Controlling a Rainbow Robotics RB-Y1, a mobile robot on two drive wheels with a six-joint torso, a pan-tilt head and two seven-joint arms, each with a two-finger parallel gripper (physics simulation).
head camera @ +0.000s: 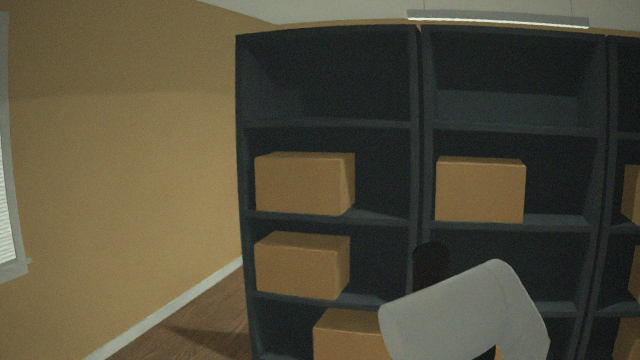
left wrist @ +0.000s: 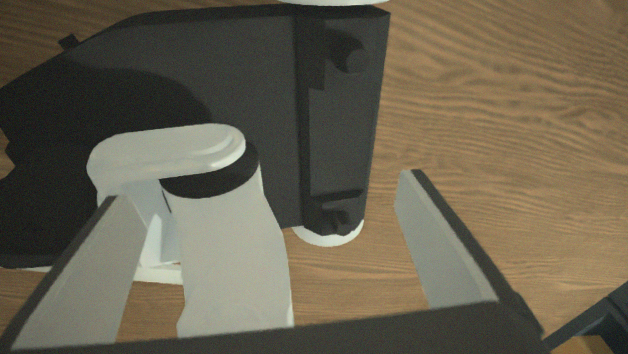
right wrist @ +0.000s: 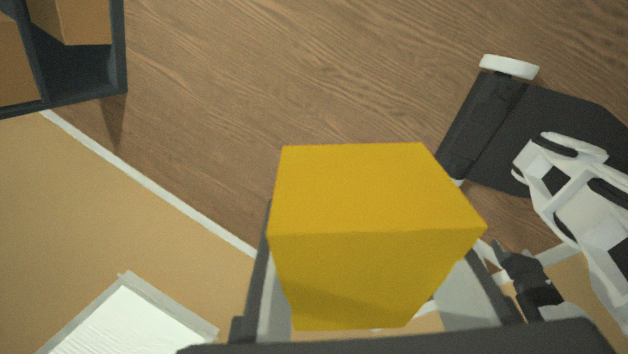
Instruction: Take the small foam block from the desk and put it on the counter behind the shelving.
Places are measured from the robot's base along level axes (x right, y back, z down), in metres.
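Pixels of known places: left gripper, between the fingertips: (left wrist: 269, 200) (right wrist: 508, 245); right gripper, between the fingertips: (right wrist: 347, 201).
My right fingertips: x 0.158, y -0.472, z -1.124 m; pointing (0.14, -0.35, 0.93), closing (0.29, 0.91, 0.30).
Observation:
Behind a point stands the place of what it marks.
The small foam block is a yellow block (right wrist: 360, 190) @(y -0.470, x 0.188, z -1.154 m) in the middle of the right wrist view. My right gripper (right wrist: 347, 201) @(y -0.472, x 0.158, z -1.124 m) is shut on it, with a finger at each side; the block hides parts of both fingers. In the left wrist view my left gripper (left wrist: 269, 200) @(y 0.107, x -0.230, z -0.585 m) is open and empty, high above the floor beside the robot's own base. The dark shelving (head camera: 414, 175) @(y -2.114, x 0.433, z -1.203 m) (left wrist: 585, 315) (right wrist: 118, 50) @(y -2.284, x -0.088, z -0.053 m) stands in front in the head camera view. The block does not show in the head camera view. The desk and the counter do not show in these views.
My right arm (head camera: 460, 320) @(y -0.347, x 0.116, z -1.375 m) covers the lower right of the shelving in the head camera view. Cardboard boxes (head camera: 297, 182) @(y -2.311, x -0.104, z -1.145 m) (head camera: 480, 192) @(y -2.034, x 0.743, z -1.132 m) stand on its shelves. Wooden floor (head camera: 200, 330) @(y -2.849, x -0.857, z 0.000 m) (right wrist: 225, 75) @(y -1.414, x -0.097, z -0.001 m) lies between the shelving and the tan wall (head camera: 125, 175) @(y -2.794, x -1.262, z -1.124 m) at the left.

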